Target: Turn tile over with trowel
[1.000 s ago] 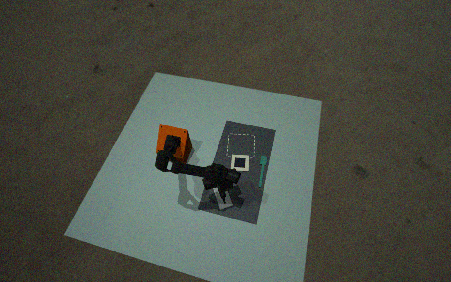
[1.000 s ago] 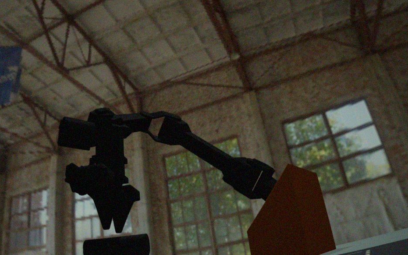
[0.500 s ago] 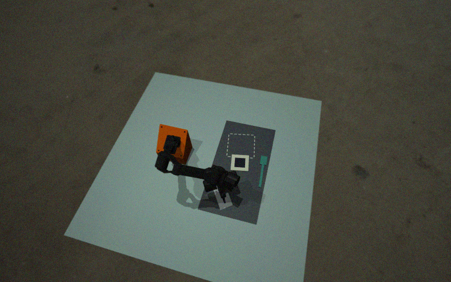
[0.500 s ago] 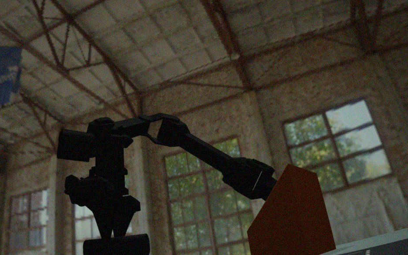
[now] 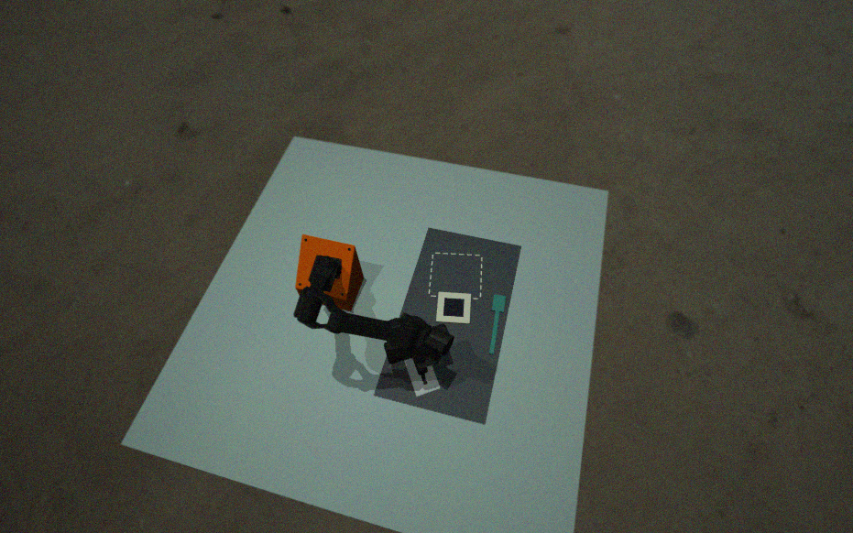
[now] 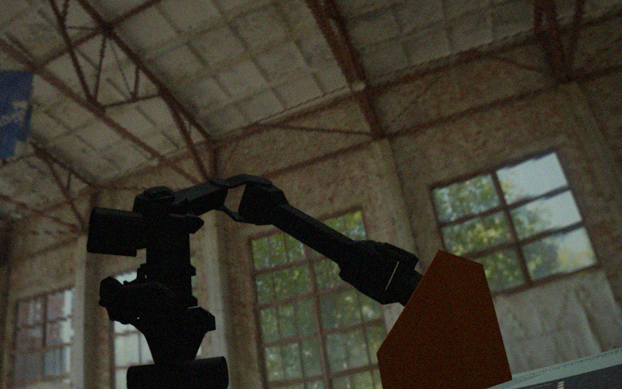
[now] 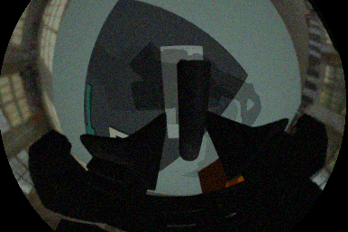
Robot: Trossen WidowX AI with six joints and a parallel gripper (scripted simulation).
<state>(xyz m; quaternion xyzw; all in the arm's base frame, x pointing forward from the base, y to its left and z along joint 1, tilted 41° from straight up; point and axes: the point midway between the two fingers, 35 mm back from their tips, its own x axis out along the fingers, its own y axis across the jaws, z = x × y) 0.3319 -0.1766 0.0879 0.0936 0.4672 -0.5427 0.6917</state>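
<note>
My gripper tip is now 3 cm above the small trowel, 2 cm to the left of it and 1 cm short of it. From my gripper tip the other things lie so: tile 21 cm to the left, 6 cm below, 6 cm ahead; then teal spatula-like tool 21 cm ahead, 20 cm to the left, 6 cm below; then dark mat 18 cm to the left, 8 cm below, 7 cm ahead.
</note>
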